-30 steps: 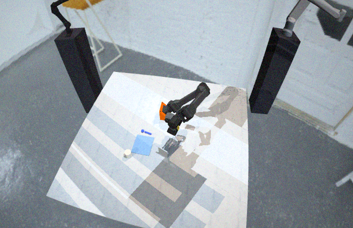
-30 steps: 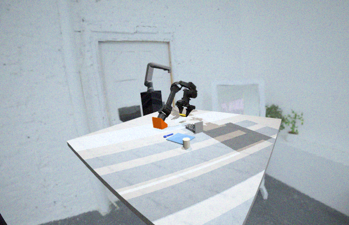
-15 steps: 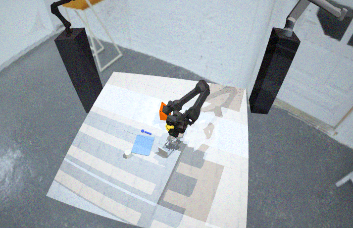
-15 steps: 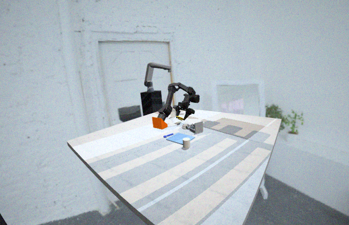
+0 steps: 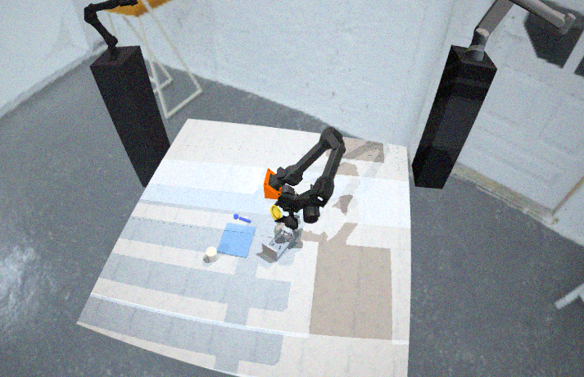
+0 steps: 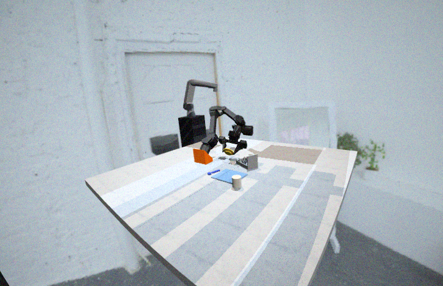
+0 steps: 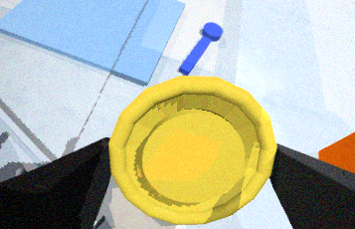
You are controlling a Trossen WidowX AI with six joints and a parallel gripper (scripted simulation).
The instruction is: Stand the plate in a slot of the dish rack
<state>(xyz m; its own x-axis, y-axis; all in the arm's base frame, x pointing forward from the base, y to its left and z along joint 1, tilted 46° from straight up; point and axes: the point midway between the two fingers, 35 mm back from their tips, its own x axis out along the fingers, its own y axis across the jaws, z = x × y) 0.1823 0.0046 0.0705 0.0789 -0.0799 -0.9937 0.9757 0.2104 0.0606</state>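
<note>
Right now the grey dish rack is 110 mm ahead of my gripper tip, 30 mm to the left of it and 50 mm below it. The rest, counted from my gripper tip: blue utensil 10 mm behind, 160 mm to the right, 70 mm below; then white cup 200 mm ahead, 230 mm to the right, 50 mm below; then yellow plate 10 mm to the left, 10 mm above.
</note>
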